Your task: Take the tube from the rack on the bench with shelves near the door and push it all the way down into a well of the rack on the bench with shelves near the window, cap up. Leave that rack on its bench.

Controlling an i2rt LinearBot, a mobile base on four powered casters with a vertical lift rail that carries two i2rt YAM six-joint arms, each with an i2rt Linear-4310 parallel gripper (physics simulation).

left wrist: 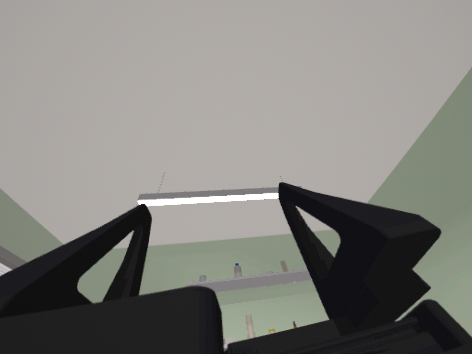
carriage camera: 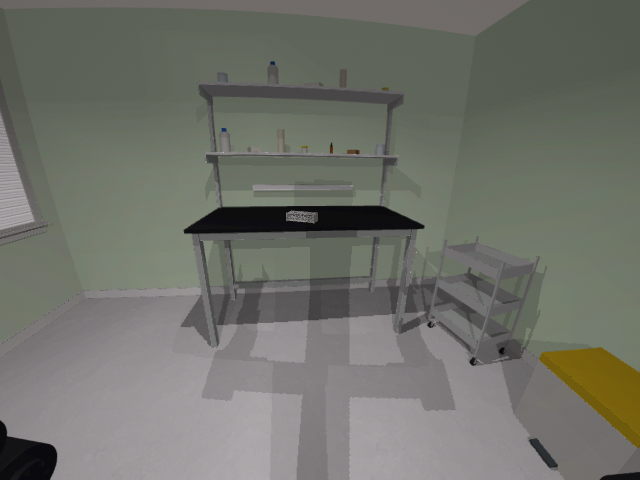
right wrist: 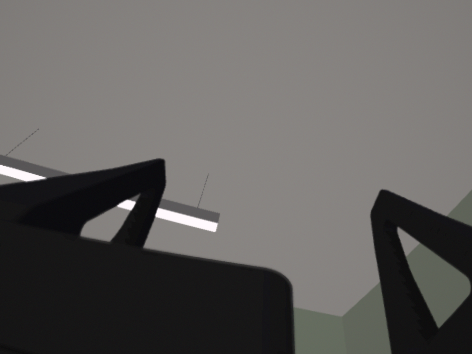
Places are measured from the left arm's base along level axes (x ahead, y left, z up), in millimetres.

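Pixels of known places: left gripper, fingertip midpoint: [left wrist: 215, 199]; right gripper, fingertip midpoint: [right wrist: 270, 186].
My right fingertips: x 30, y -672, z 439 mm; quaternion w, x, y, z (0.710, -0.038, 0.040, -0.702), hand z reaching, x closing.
Observation:
For each thing: its top centre in the pictures, then the offset to it from my right fingertips. Level surfaces: height alone.
- bench with shelves, surface height: 396 mm down
- small whitish rack, top centre: [carriage camera: 302, 212] 1435 mm ahead, 512 mm left, 339 mm down
- white bin with a yellow lid, top centre: [carriage camera: 615, 384] 575 mm ahead, 914 mm right, 860 mm down
A bench with shelves [carriage camera: 248, 225] stands against the far wall in the carriage view, with a window at the far left. A small whitish rack [carriage camera: 301, 217] sits on its black top, near the middle. No tube can be made out in it at this distance. My left gripper [left wrist: 215, 199] is open and empty, pointing up toward the ceiling. My right gripper [right wrist: 270, 186] is open and empty, also facing the ceiling. Both are far from the bench. The rack near the door does not show.
Bottles and small containers stand on the two shelves above the bench. A grey three-tier cart [carriage camera: 488, 267] stands right of the bench. A white bin with a yellow lid [carriage camera: 599, 377] stands at the lower right. A ceiling lamp [left wrist: 210, 198] [right wrist: 187, 220] hangs overhead.

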